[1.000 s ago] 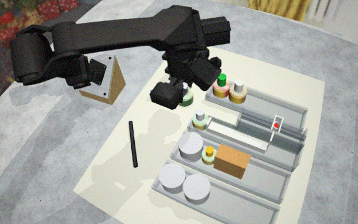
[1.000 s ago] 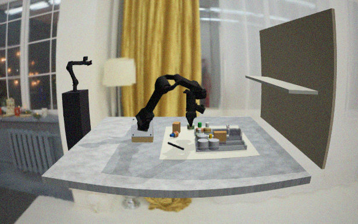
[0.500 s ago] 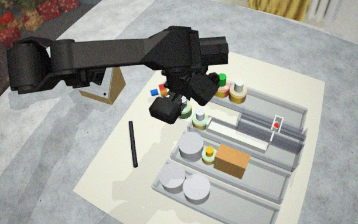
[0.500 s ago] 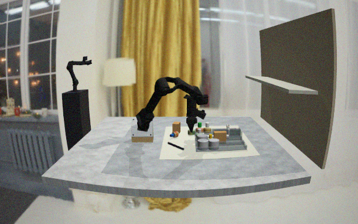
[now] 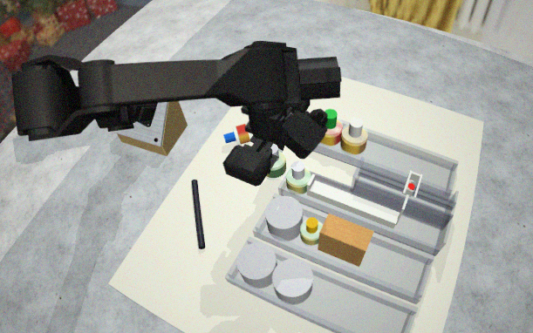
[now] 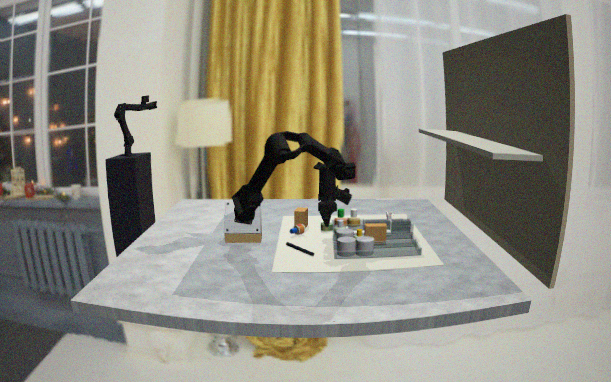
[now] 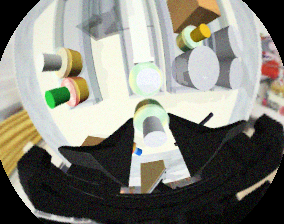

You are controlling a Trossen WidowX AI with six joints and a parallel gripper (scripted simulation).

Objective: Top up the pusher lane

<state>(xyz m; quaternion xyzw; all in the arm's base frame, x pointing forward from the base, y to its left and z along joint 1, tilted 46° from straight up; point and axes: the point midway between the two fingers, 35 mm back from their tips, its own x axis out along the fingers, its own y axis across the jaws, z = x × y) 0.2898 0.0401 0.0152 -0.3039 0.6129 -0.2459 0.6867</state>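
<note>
My gripper tip is now 17 cm short of the orange box, 7 cm to the left of it and 1 cm above it. Also, from my gripper tip: black rod (13 cm to the right, 9 cm behind, 5 cm below); then sprung lane (20 cm ahead, 3 cm to the left, 3 cm below); then white pusher plate (16 cm ahead, 3 cm to the left).
</note>
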